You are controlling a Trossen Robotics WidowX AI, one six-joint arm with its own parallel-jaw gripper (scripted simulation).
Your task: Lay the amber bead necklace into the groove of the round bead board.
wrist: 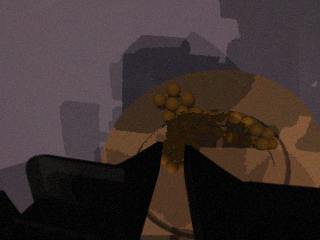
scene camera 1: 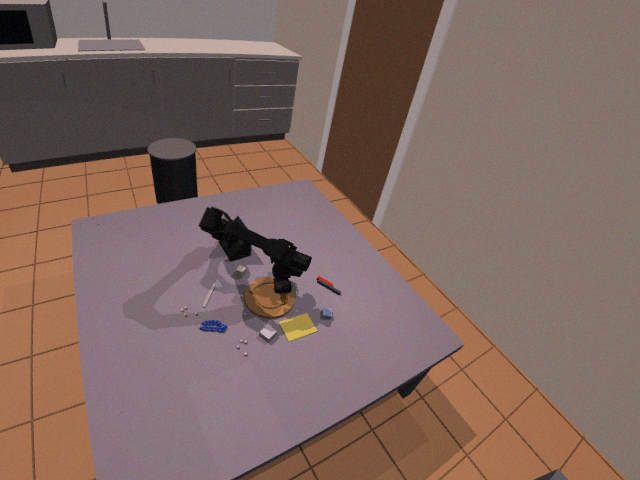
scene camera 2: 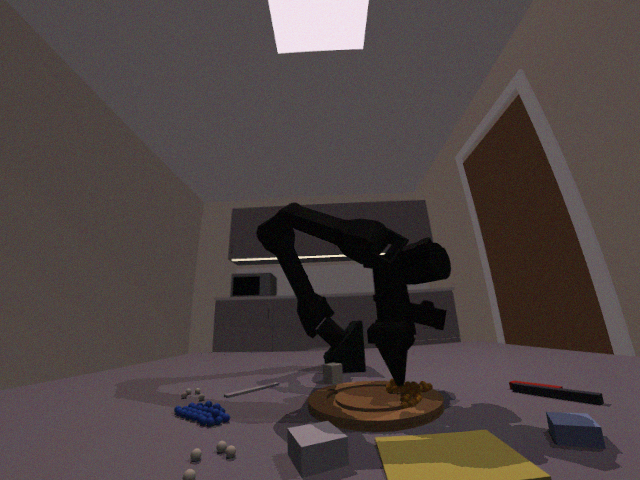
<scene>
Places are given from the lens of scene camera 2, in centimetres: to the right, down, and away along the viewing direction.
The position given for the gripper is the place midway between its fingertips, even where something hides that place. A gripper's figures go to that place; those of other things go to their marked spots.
gripper [scene camera 2: 400, 384]: 13, 23, 38
red-and-black pen [scene camera 2: 535, 389]: 32, 22, 33
</scene>
